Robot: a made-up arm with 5 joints.
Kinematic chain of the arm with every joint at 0, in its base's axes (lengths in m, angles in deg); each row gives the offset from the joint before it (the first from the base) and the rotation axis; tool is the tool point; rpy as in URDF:
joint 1: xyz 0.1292 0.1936 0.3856 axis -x
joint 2: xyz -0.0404 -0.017 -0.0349 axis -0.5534 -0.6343 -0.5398
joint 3: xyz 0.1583 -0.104 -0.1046 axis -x
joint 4: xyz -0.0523 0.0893 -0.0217 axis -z
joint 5: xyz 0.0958 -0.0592 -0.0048 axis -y
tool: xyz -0.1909 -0.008 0.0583 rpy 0 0 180
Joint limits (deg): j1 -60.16..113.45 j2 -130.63..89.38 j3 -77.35..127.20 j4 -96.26..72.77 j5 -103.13..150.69
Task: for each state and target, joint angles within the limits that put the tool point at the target. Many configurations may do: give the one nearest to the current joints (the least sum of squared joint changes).
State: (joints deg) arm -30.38 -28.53 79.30 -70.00 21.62
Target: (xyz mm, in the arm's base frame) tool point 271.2 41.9 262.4
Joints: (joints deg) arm 0.19 3.29 83.60 -95.60 15.38
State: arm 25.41 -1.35 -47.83 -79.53 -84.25
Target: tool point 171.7 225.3 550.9
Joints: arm 21.03 36.76 -30.94 -96.26 -72.00
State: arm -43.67 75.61 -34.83 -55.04 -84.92
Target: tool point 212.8 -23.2 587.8
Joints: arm -17.99 50.55 -49.47 -34.67 -103.13
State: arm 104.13 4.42 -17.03 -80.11 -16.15
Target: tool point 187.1 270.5 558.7
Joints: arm 109.05 27.76 -26.84 -69.01 -16.67
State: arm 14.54 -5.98 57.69 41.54 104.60
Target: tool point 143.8 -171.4 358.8
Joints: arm 18.86 6.95 91.55 38.05 78.98
